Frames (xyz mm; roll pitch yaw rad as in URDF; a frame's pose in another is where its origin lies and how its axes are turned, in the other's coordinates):
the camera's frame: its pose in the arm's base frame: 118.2 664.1 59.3 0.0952 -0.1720 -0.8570
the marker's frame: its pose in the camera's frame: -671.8 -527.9 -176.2 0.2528 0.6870 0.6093
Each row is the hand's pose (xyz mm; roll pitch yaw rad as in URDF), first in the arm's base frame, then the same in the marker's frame.
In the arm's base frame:
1: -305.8 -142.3 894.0 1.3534 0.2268 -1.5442
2: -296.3 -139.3 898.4 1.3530 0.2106 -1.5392
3: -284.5 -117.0 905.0 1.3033 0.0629 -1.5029
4: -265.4 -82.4 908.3 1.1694 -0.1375 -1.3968
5: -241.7 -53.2 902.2 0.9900 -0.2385 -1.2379
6: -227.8 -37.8 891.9 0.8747 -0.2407 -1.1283
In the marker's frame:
1: -30.3 -502.9 1465.4 1.7468 -0.1434 -1.2168
2: -24.9 -496.0 1471.9 1.7455 -0.1603 -1.2185
3: -22.9 -470.1 1474.7 1.6965 -0.3105 -1.2424
4: -15.8 -431.1 1473.3 1.5566 -0.5361 -1.2183
5: 0.9 -397.4 1467.5 1.3296 -0.6860 -1.0839
6: 14.2 -380.5 1458.9 1.1548 -0.7207 -0.9518

